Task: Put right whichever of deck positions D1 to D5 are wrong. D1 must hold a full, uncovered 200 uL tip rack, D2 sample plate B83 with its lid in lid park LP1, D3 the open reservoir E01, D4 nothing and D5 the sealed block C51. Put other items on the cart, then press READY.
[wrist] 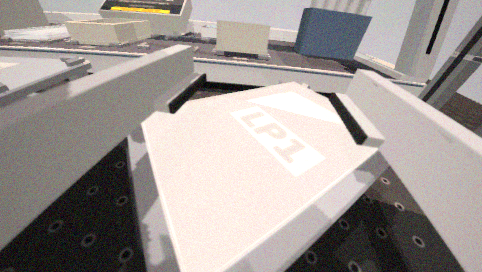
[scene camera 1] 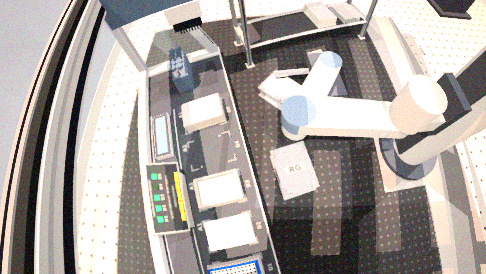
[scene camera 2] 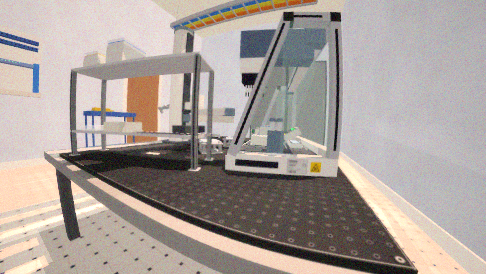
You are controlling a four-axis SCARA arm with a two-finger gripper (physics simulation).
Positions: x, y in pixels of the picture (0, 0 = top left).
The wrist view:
my gripper: 269, 73
cream trough: 97, 31
flat cover marked RG: 31, 74
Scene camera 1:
cream trough: 223, 188
flat cover marked RG: 295, 171
gantry: 45, 219
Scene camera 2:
gantry: 254, 44
